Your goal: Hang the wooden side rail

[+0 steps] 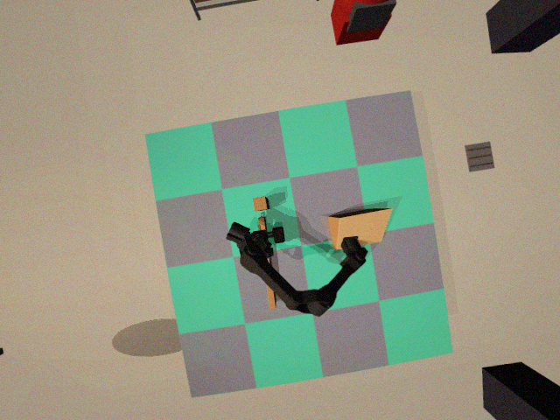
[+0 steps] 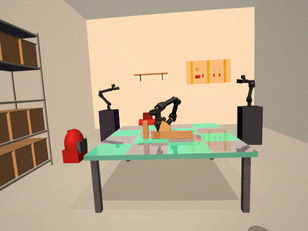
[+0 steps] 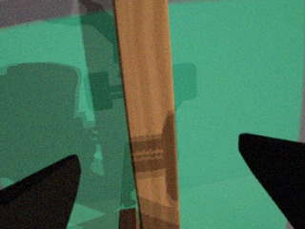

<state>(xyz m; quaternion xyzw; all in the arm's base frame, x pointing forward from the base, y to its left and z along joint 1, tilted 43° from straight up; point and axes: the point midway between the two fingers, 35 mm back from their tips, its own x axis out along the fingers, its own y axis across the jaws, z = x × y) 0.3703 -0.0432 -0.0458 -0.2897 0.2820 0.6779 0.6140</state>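
The headboard post is 130 mm to the right of my gripper tip, 10 mm behind it and 10 mm above it.
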